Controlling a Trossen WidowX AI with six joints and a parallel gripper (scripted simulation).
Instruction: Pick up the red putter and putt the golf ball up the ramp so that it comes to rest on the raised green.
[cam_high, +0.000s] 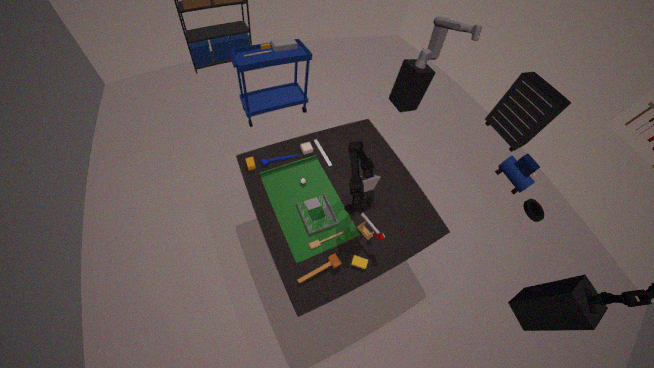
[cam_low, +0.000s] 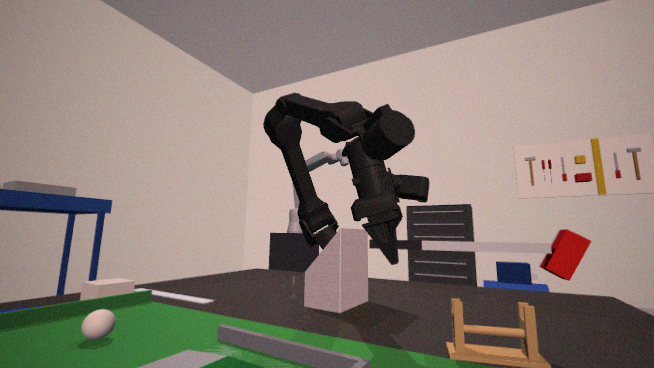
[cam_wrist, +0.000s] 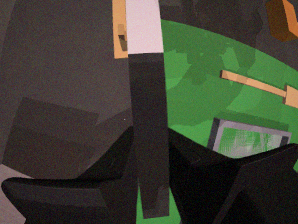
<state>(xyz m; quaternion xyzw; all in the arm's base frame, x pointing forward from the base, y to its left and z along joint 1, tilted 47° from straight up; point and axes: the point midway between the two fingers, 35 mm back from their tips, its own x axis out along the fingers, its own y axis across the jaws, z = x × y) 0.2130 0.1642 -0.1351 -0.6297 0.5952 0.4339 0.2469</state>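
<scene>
The red putter lies 3 cm behind my gripper tip, 11 cm to the left of it and 3 cm above it. Also, from my gripper tip: wooden stand: 4 cm behind, 13 cm to the left, 9 cm below; then yellow block: 10 cm ahead, 31 cm to the left, 11 cm below; then green mat: 27 cm ahead, 21 cm to the right, 12 cm below.
</scene>
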